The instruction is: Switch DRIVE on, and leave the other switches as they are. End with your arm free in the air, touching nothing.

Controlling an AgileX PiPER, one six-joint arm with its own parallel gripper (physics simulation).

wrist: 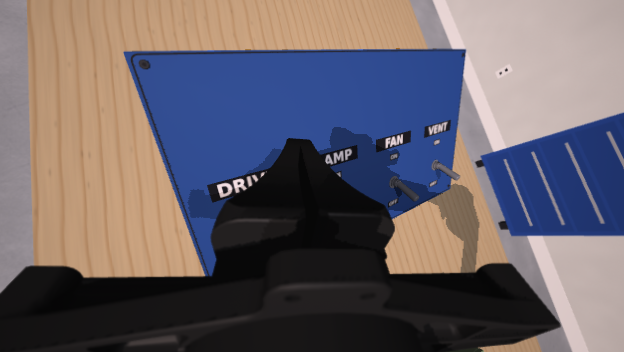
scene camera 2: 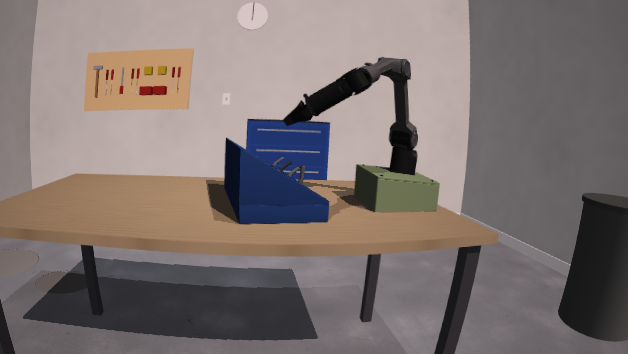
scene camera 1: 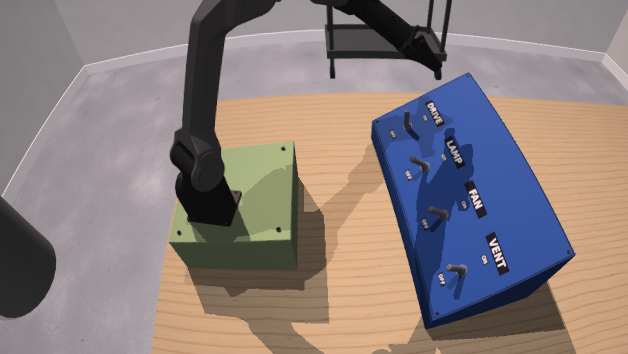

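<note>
The blue switch box (scene camera 1: 515,170) (scene camera 2: 270,195) (wrist: 225,100) stands on the table. The DRIVE lever (scene camera 1: 407,119) (scene camera 2: 302,174) stands differently from the others, leaning to its ON side; my gripper hides it in the wrist view. The LAMP lever (scene camera 1: 419,163), FAN lever (scene camera 1: 437,213) (wrist: 405,189) and VENT lever (scene camera 1: 456,269) (wrist: 446,170) lean to OFF. My gripper (scene camera 1: 438,74) (scene camera 2: 288,121) (wrist: 297,153) is shut and empty, its fingertips together. It hangs in the air above the box's DRIVE end, apart from the panel and levers.
The arm's green base block (scene camera 1: 250,195) (scene camera 2: 406,195) stands on the table (scene camera 1: 350,300) (scene camera 2: 150,200) beside the box. A blue drawer cabinet (scene camera 2: 288,140) (wrist: 555,185) stands behind the table. A dark cart (scene camera 1: 380,54) and a dark bin (scene camera 1: 22,265) (scene camera 2: 600,265) stand on the floor.
</note>
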